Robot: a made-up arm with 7 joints.
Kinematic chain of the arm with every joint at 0, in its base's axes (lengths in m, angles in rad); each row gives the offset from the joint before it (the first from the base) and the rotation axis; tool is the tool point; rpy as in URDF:
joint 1: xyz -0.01 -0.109 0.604 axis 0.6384 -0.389 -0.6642
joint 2: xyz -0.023 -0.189 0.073 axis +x
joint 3: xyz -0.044 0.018 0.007 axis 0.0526 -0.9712 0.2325
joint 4: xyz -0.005 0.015 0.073 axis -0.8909 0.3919 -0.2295
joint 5: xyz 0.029 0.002 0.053 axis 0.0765 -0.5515 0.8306
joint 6: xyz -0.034 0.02 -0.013 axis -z
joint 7: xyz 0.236 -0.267 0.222 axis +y
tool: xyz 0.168 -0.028 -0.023 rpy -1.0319 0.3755 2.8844
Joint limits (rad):
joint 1: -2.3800..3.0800
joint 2: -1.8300..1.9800
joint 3: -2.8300..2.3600
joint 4: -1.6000..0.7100
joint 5: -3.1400..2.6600
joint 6: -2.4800..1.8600
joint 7: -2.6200..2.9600
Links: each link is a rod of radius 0.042 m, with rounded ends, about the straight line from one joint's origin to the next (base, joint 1, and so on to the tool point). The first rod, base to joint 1, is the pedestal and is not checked.
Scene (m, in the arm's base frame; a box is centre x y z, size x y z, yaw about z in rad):
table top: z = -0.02
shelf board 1: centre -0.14 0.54 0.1 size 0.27 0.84 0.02 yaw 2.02
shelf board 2: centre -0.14 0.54 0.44 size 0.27 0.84 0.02 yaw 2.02
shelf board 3: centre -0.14 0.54 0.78 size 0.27 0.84 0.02 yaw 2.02
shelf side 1: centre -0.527 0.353 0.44 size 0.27 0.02 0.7 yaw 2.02
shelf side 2: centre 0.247 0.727 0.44 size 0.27 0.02 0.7 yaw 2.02
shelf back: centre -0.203 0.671 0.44 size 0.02 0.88 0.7 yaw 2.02
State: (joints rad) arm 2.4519 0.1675 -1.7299 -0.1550 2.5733 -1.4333 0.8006
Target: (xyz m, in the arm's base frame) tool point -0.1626 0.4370 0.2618
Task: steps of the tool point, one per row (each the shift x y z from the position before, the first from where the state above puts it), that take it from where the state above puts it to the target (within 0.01 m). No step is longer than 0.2 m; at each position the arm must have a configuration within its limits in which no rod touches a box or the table.
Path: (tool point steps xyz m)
1: 0.0547 0.0656 -0.1324
2: 0.1182 0.0649 -0.1154
3: 0.1682 0.0236 -0.0733
4: -0.0305 0.1019 0.0147
5: -0.0057 0.0972 0.0339
6: 0.0194 0.0855 0.0514

